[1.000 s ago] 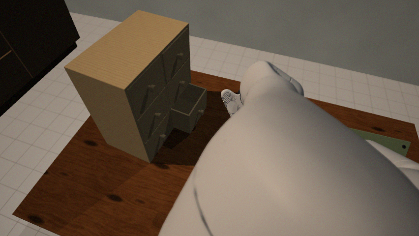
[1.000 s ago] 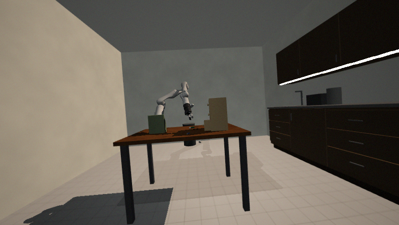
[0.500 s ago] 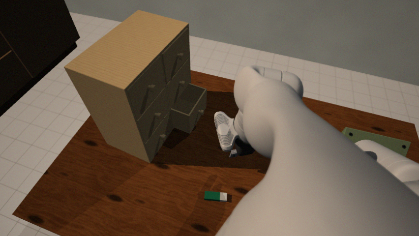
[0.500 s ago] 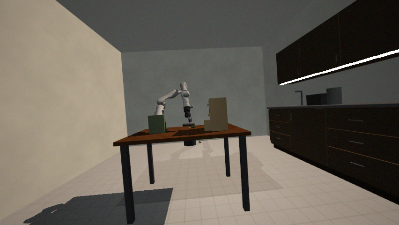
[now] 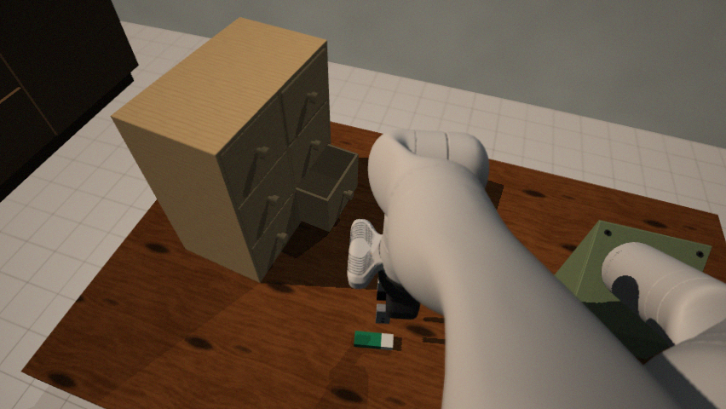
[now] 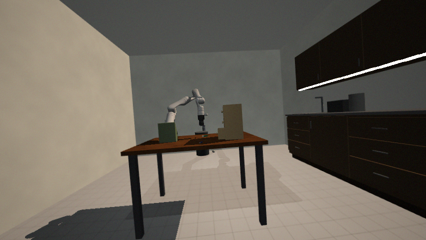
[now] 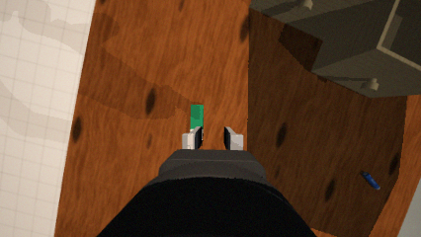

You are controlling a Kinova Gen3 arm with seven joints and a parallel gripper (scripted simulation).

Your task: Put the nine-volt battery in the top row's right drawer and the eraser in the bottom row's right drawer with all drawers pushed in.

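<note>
My hand is 8 cm above the eraser, 3 cm to the right of it and 1 cm past it. Also, from my hand: nine-volt battery: 33 cm ahead, 17 cm to the right, 14 cm above; then small blue stick: 36 cm to the right, 8 cm below, 2 cm ahead.
</note>
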